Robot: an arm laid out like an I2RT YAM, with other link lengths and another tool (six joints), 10 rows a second.
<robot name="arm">
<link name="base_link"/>
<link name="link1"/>
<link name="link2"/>
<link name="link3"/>
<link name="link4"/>
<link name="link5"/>
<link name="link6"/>
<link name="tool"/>
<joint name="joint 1" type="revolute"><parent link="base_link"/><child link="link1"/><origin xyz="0 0 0.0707"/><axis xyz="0 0 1"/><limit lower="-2.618" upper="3.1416"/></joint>
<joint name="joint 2" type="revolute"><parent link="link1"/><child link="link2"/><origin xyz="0.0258 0.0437 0.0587"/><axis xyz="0 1 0"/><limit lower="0" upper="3.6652"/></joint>
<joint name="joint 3" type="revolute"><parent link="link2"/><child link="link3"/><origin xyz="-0.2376 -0.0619 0"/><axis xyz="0 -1 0"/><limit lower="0" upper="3.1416"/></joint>
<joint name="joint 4" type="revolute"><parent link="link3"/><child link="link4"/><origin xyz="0.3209 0.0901 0.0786"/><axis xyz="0 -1 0"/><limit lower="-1.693" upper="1.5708"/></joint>
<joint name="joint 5" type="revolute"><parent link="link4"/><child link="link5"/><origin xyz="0.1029 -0.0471 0.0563"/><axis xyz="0 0 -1"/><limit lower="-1.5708" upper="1.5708"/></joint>
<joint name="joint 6" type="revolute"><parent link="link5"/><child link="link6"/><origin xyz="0.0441 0 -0.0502"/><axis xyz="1 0 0"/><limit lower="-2.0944" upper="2.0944"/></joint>
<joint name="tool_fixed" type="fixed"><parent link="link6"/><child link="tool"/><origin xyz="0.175 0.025 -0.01" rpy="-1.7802 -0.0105 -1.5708"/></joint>
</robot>
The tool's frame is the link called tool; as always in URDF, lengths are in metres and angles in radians.
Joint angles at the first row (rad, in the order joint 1, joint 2, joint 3, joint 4, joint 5, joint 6):
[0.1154 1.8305 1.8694 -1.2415 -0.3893 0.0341]
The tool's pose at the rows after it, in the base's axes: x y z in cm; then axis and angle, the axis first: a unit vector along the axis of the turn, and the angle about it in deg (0 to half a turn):
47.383 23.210 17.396 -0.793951 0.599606 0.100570 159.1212
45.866 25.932 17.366 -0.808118 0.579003 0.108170 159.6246
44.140 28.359 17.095 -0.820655 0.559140 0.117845 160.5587
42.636 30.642 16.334 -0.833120 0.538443 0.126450 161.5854
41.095 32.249 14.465 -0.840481 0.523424 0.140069 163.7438
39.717 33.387 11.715 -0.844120 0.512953 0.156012 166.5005
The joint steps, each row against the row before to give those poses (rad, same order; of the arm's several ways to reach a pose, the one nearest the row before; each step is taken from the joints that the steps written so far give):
[0.0881 0.0000 0.0000 0.0088 0.0000 0.0187]
[0.0588 0.0000 0.0000 -0.0035 0.0004 0.0081]
[0.0553 0.0035 -0.0004 -0.0091 0.0000 0.0057]
[0.0522 0.0129 -0.0038 0.0023 0.0000 0.0007]
[0.0412 0.0221 -0.0198 0.0026 0.0007 -0.0004]
[0.0321 0.0332 -0.0309 0.0115 0.0004 -0.0003]

